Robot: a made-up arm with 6 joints. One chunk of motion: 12 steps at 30 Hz.
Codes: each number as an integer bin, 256 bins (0 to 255) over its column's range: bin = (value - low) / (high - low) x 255, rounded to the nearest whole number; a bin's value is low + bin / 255 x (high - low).
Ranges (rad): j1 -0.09..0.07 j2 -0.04..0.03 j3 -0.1..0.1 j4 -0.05..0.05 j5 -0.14..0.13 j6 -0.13..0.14
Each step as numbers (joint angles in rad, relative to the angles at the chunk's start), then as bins.
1 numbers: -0.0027 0.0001 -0.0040 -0.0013 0.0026 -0.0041
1 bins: 139 146 122 124 135 119
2 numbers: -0.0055 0.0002 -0.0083 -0.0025 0.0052 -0.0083
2 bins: 135 146 117 121 137 115
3 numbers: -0.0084 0.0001 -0.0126 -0.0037 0.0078 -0.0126
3 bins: 130 146 111 118 140 111
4 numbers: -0.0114 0.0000 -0.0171 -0.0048 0.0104 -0.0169
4 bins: 125 146 106 115 142 107
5 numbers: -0.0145 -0.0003 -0.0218 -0.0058 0.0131 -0.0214
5 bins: 120 145 100 113 145 103
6 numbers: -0.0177 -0.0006 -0.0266 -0.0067 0.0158 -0.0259
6 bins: 115 144 94 110 147 98
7 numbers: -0.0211 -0.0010 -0.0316 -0.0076 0.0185 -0.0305
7 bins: 110 142 87 108 150 94
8 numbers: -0.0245 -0.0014 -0.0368 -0.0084 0.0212 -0.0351
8 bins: 104 141 81 106 152 90
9 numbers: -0.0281 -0.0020 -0.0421 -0.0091 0.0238 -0.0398
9 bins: 99 138 74 104 155 85
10 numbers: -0.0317 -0.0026 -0.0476 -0.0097 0.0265 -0.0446
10 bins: 93 136 67 103 157 81
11 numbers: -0.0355 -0.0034 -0.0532 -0.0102 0.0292 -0.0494
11 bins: 87 133 60 101 160 76
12 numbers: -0.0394 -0.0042 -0.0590 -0.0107 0.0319 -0.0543
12 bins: 81 130 52 100 162 71
